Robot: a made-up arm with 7 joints. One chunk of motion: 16 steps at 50 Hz.
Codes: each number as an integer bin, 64 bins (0 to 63) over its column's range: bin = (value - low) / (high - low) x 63, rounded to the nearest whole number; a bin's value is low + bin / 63 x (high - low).
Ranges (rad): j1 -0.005..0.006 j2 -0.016..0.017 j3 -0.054..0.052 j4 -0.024..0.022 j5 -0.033..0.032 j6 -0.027..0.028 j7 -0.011..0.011
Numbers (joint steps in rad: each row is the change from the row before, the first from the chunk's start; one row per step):
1: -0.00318 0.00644 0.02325 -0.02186 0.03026 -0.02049 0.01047
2: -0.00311 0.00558 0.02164 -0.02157 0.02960 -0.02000 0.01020
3: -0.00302 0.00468 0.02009 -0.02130 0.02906 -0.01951 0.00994
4: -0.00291 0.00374 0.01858 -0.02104 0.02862 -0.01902 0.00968
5: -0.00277 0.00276 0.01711 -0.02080 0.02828 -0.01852 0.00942
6: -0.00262 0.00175 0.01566 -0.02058 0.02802 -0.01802 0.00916
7: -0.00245 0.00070 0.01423 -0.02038 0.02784 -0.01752 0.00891
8: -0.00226 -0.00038 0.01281 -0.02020 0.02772 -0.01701 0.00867
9: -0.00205 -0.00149 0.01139 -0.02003 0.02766 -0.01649 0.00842
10: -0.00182 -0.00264 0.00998 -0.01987 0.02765 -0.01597 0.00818
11: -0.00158 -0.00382 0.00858 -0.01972 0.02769 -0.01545 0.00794
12: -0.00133 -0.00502 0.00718 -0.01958 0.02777 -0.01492 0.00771
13: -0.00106 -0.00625 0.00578 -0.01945 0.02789 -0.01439 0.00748
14: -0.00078 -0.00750 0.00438 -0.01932 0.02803 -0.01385 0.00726
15: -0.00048 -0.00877 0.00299 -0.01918 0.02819 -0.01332 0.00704
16: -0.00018 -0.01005 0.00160 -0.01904 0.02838 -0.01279 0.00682
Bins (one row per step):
1: 10 43 46 3 61 7 61
2: 11 41 45 3 61 8 61
3: 11 39 44 4 60 9 60
4: 12 38 43 4 60 9 59
5: 13 36 42 4 59 10 58
6: 14 34 41 5 59 10 58
7: 15 32 41 5 59 11 57
8: 16 30 40 5 59 11 56
9: 17 28 39 5 59 12 56
10: 18 26 38 6 59 13 55
11: 20 23 37 6 59 13 54
12: 21 21 36 6 59 14 54
13: 23 19 36 6 59 14 53
14: 24 16 35 6 59 15 52
15: 26 14 34 7 59 16 52
16: 28 11 33 7 59 16 51

